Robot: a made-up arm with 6 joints.
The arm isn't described. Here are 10 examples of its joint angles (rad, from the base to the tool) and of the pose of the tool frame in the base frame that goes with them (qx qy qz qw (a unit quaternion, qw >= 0); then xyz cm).
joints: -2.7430 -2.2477 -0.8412 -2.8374 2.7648 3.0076
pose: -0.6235 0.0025 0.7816 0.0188 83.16 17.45 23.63
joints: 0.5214 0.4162 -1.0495 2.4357 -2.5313 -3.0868
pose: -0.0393 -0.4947 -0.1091 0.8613 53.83 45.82 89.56
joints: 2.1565 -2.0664 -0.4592 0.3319 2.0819 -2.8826
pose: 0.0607 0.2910 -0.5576 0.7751 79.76 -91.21 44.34
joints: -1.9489 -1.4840 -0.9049 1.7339 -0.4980 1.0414
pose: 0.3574 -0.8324 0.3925 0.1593 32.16 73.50 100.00
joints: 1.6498 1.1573 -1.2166 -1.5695 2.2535 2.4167
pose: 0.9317 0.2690 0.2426 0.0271 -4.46 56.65 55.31
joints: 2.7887 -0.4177 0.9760 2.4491 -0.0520 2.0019
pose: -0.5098 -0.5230 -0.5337 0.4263 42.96 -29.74 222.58
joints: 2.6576 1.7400 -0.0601 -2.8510 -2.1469 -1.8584
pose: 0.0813 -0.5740 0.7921 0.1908 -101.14 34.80 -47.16
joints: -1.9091 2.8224 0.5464 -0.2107 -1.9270 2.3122
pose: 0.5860 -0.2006 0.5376 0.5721 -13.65 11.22 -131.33
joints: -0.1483 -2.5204 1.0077 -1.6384 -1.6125 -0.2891
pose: -0.5868 -0.4535 0.4347 0.5109 -140.78 22.19 -74.86
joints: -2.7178 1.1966 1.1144 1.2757 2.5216 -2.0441
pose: 0.1264 -0.1295 -0.0745 0.9807 -172.16 -72.25 95.61
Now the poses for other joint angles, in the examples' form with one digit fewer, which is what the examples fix.
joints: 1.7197 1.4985 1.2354 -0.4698 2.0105 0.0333
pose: 0.619 -0.418 0.328 0.578 -13.2 189.9 22.7
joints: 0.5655 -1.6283 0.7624 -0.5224 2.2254 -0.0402
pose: -0.434 0.618 0.148 0.638 -136.0 -103.7 82.8
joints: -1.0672 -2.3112 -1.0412 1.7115 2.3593 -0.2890
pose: -0.861 -0.157 0.445 0.189 -41.5 80.3 21.2
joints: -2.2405 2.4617 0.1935 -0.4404 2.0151 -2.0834
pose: 0.251 -0.741 -0.618 0.078 -31.7 -15.3 -107.4
